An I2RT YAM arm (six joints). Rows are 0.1 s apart.
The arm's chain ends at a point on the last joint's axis. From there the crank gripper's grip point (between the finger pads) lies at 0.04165 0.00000 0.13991 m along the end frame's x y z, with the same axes.
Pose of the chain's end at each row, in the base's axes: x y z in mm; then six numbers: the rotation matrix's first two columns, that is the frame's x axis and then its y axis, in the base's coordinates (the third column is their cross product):
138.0 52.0 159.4 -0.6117 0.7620 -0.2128 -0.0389 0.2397 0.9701
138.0 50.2 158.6 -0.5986 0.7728 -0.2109 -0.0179 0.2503 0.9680
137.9 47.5 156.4 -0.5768 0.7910 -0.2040 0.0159 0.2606 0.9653
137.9 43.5 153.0 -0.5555 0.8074 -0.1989 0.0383 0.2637 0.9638
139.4 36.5 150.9 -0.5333 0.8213 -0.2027 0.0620 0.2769 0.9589
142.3 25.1 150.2 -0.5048 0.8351 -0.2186 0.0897 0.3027 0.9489
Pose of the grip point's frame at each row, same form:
223.1 167.9 134.2 -0.6117 0.7620 -0.2128 -0.0389 0.2397 0.9701
225.1 164.0 130.8 -0.5986 0.7728 -0.2109 -0.0179 0.2503 0.9680
228.1 157.9 125.1 -0.5768 0.7910 -0.2040 0.0159 0.2606 0.9653
231.0 151.0 119.9 -0.5555 0.8074 -0.1989 0.0383 0.2637 0.9638
235.2 140.5 114.7 -0.5333 0.8213 -0.2027 0.0620 0.2769 0.9589
241.4 124.2 109.2 -0.5048 0.8351 -0.2186 0.0897 0.3027 0.9489

